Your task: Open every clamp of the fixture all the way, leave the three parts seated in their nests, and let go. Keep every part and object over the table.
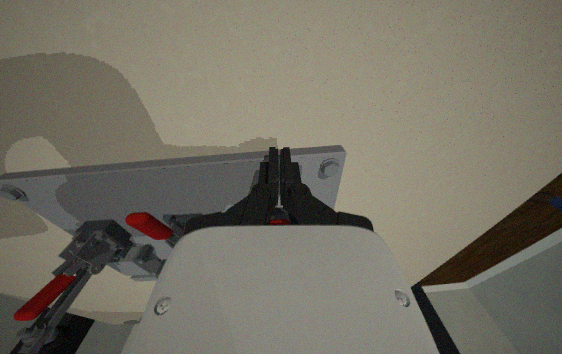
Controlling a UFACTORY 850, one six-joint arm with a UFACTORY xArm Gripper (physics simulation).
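Note:
My gripper [278, 160] is shut, its dark fingertips together with nothing between them, over the right part of the grey fixture plate [200, 167]. A red clamp handle [279, 221] shows as a small patch just behind the fingers, at the edge of the gripper housing; most of it is hidden. A second red handle [149, 225] lies slanted to the left of the gripper. A third red handle [45, 297] is at the lower left, on a clamp with a dark block [102, 237]. The three parts and their nests cannot be made out; the housing hides much of the fixture.
Bolts [329, 167] [13, 192] sit at the plate's corners. The beige table top [400, 100] extends beyond the plate, with a shadow at the left. A brown wooden surface [492, 232] and a small blue thing [556, 202] show at the right.

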